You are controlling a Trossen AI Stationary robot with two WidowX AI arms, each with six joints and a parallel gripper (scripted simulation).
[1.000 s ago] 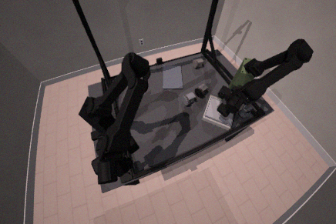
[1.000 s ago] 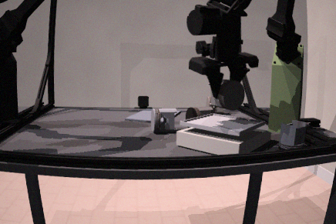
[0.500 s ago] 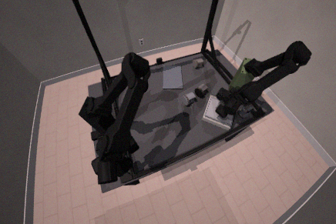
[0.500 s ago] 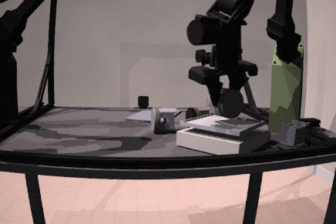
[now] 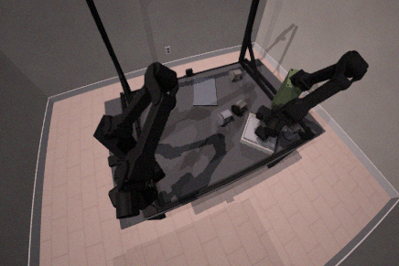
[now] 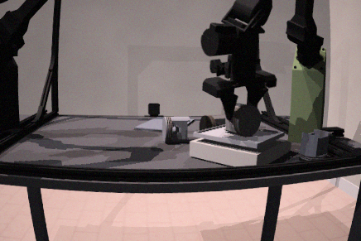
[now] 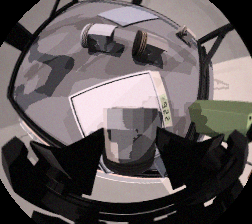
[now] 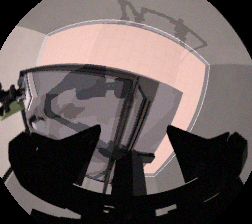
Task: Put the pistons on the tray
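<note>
Right now the white scale pan is 10 mm to the left of my left hand and 80 mm below it. The rest, counted from my left hand: flat grey steel tray 410 mm behind, 160 mm to the right, 130 mm below; then piston 460 mm behind, 70 mm to the left, 90 mm below.
</note>
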